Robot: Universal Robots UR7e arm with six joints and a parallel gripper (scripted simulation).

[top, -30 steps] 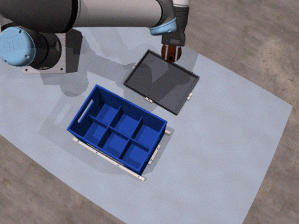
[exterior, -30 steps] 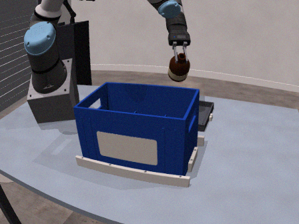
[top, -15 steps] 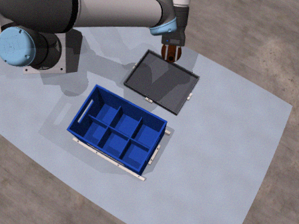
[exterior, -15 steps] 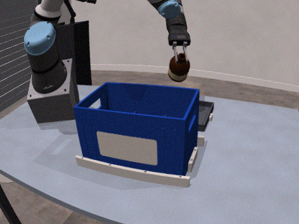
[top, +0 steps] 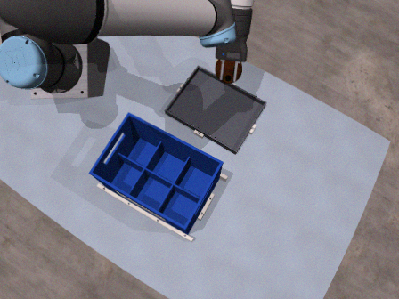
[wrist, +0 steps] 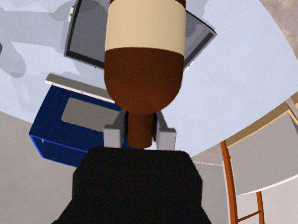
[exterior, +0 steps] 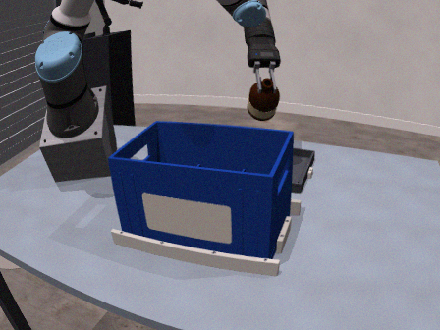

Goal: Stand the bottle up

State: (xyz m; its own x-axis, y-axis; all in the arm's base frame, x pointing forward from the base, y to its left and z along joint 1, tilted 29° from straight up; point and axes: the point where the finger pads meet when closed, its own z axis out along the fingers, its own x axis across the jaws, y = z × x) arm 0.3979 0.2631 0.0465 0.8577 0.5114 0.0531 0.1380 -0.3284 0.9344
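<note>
Now: the bottle 20 mm behind my hand, 30 mm to the left of it and 40 mm below it. Round my hand: dark tray 20 mm behind, 20 mm to the right, 190 mm below; then blue crate 20 mm behind, 300 mm to the right, 120 mm below.
</note>
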